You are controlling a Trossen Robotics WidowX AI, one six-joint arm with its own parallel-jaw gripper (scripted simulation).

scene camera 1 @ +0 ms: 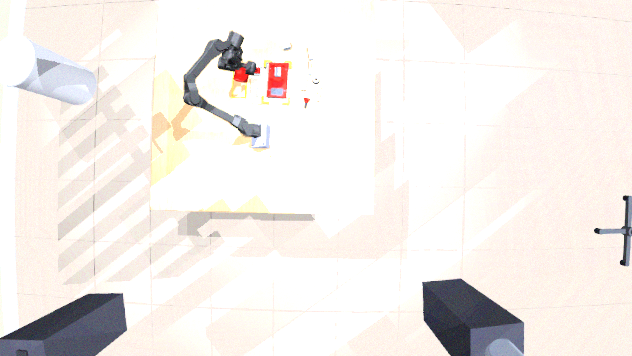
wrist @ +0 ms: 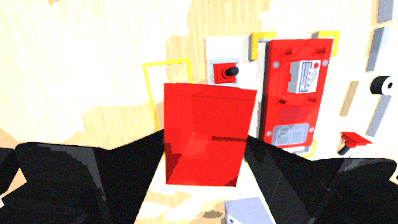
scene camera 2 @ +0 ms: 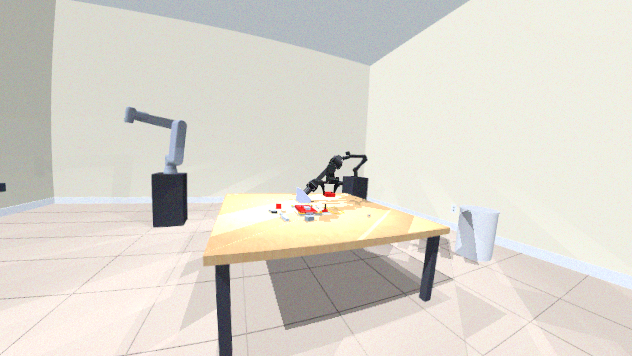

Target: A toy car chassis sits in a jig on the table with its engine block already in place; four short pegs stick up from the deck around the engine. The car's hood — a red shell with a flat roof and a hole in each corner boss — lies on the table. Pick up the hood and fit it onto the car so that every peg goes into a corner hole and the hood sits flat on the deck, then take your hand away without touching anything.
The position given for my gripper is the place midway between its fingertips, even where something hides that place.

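My gripper (wrist: 204, 135) is carrying a red hood (wrist: 205, 126).
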